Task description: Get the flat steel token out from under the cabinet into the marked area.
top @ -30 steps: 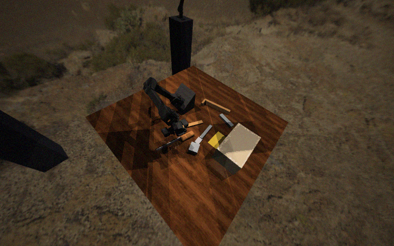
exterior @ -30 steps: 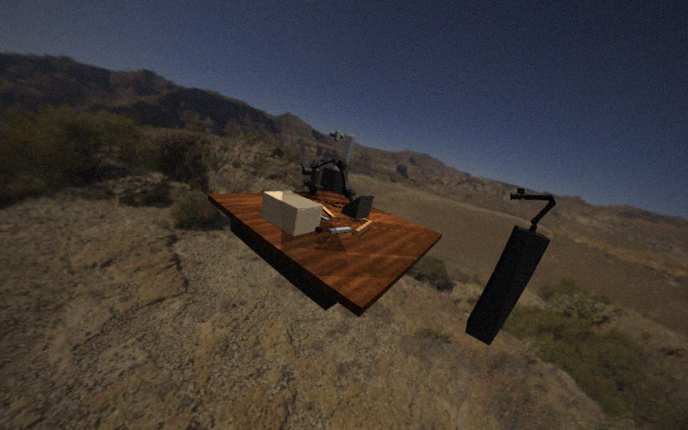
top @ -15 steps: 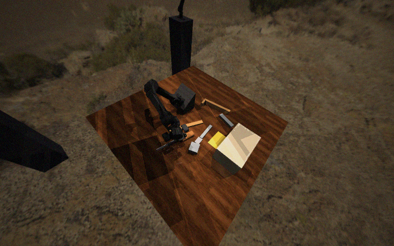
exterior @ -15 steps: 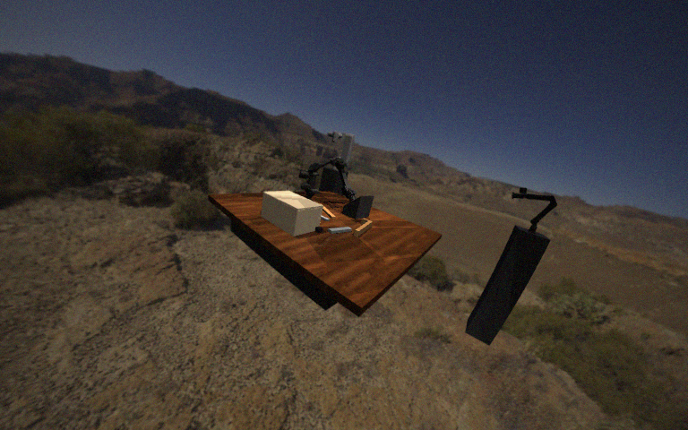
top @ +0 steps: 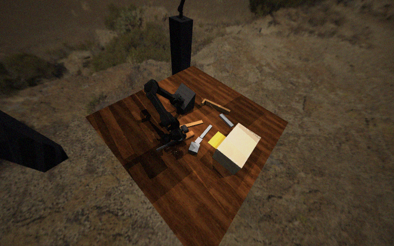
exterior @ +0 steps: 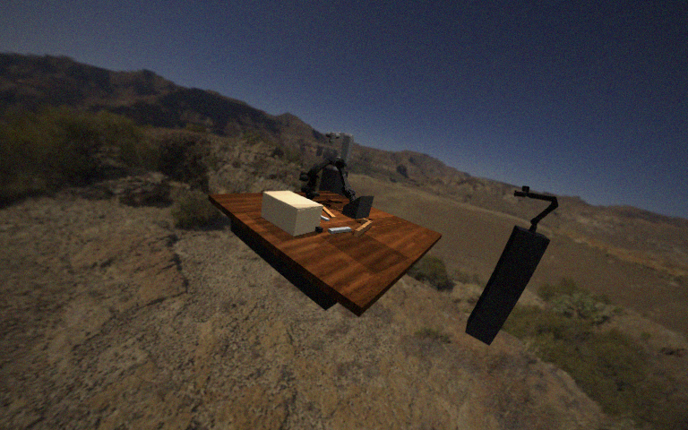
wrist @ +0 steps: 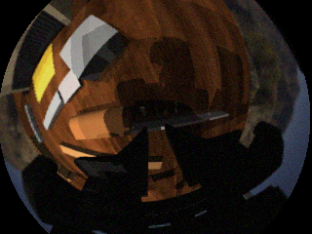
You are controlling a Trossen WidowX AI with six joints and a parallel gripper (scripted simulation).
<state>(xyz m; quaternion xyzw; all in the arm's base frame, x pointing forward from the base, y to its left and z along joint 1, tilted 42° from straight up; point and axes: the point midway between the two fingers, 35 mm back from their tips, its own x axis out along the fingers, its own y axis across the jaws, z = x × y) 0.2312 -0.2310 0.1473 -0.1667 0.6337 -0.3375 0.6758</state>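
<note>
My gripper tip is 4 cm past the wooden stick, 16 cm to the right of it and 2 cm above it. Also, from my gripper tip: grey block 15 cm ahead, 5 cm to the left, 1 cm below; then grey scraper 12 cm ahead, 18 cm to the left, 2 cm below; then grey bar 17 cm ahead, 46 cm to the left, 2 cm below.
</note>
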